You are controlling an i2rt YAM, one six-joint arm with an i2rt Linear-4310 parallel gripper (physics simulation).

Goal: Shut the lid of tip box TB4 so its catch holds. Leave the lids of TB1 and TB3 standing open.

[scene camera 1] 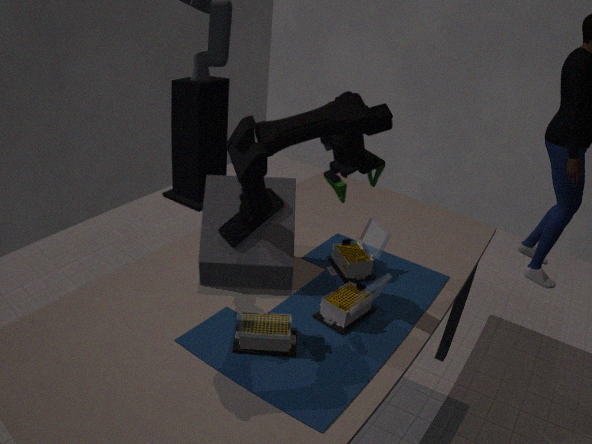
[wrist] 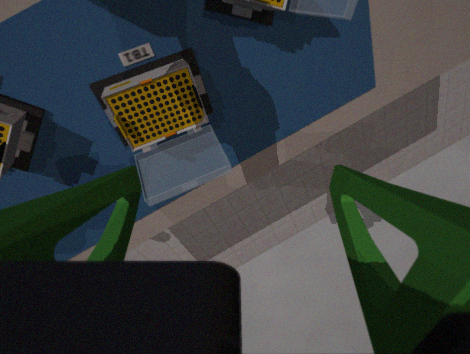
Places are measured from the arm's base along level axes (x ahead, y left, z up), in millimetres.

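Pixels of known places: gripper, between the fingertips: (scene camera 1: pixel 357 193) (wrist: pixel 235 176); arm's base, origin of its link: (scene camera 1: pixel 251 217).
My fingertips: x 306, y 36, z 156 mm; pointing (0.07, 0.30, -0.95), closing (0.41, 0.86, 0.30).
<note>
Ahead of a thing's pixels: the offset from my fingertips to its middle. "pt": to the spot under its first point. Level surfaces: height alone.
TB1 @[dx +35, dy -43, dz -270 mm] (wrist: pixel 157 107) (scene camera 1: pixel 345 307) is a white tip box with a yellow rack; its clear lid @[pt dx +105, dy -54, dz -238 mm] (wrist: pixel 182 162) stands open toward the table edge. A second box @[dx -75, dy +163, dz -301 mm] (scene camera 1: pixel 354 265) (wrist: pixel 267 4) stands at the far end with its clear lid @[pt dx -26, dy +233, dz -231 mm] (scene camera 1: pixel 375 237) (wrist: pixel 325 6) open. A third box (scene camera 1: pixel 265 340) (wrist: pixel 11 135) stands at the near end; clear plastic shows around its yellow top, but I cannot tell its lid position. The labels of these two boxes are not readable, so I cannot tell which is TB4. My gripper (scene camera 1: pixel 358 192) (wrist: pixel 235 176) is open and empty, high above the table's far part.
The boxes stand in dark holders on a blue mat @[dz -334 mm] (scene camera 1: pixel 300 390) (wrist: pixel 320 95). The table edge runs along their lid side. The arm stands on a grey block (scene camera 1: pixel 247 275). Another arm on a black pedestal (scene camera 1: pixel 197 135) and a person (scene camera 1: pixel 570 115) are beyond the table.
</note>
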